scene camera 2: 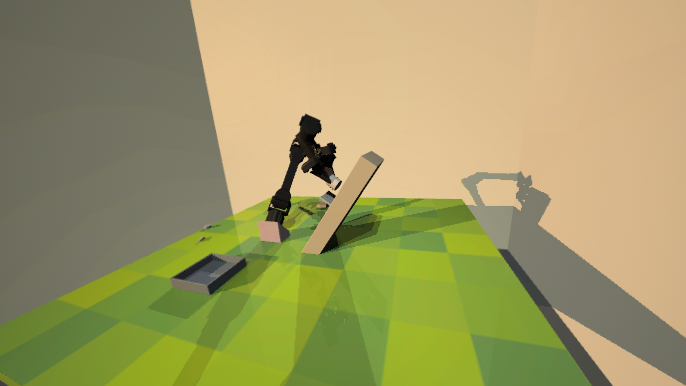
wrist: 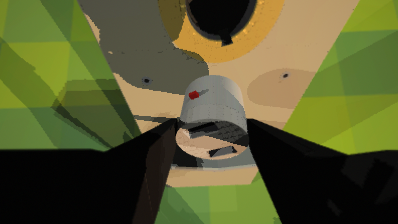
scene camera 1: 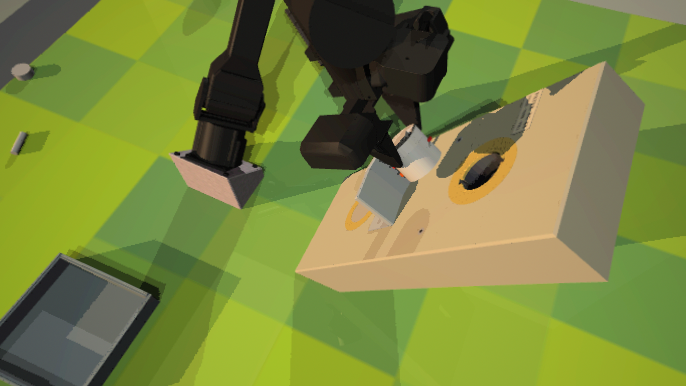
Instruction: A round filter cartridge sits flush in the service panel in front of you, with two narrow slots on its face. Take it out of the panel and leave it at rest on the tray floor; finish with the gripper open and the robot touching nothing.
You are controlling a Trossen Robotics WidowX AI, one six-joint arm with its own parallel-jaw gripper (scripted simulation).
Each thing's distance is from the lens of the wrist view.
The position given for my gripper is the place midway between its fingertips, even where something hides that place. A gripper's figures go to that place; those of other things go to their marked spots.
my gripper (wrist: pixel 211 125): 11 cm
round filter cartridge (wrist: pixel 212 125): 9 cm
